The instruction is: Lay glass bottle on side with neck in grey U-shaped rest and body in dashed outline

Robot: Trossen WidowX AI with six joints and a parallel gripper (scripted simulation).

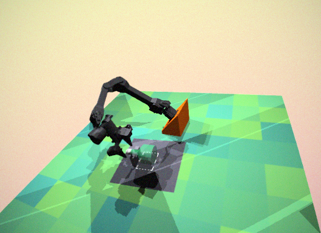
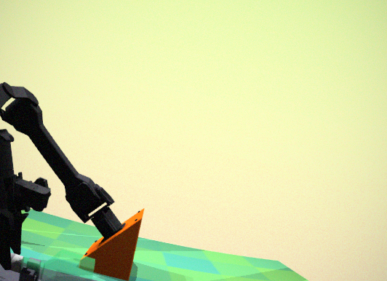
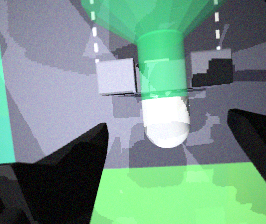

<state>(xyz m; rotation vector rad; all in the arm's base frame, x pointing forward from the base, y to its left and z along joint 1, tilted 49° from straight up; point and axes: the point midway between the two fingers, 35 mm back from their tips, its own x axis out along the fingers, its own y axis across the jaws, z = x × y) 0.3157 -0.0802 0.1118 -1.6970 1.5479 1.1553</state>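
The glass bottle lies 1 cm behind my gripper tip and 5 cm to the left of it. From my gripper tip the other things lie so: grey mat (2 cm behind, 11 cm to the left, 5 cm below).
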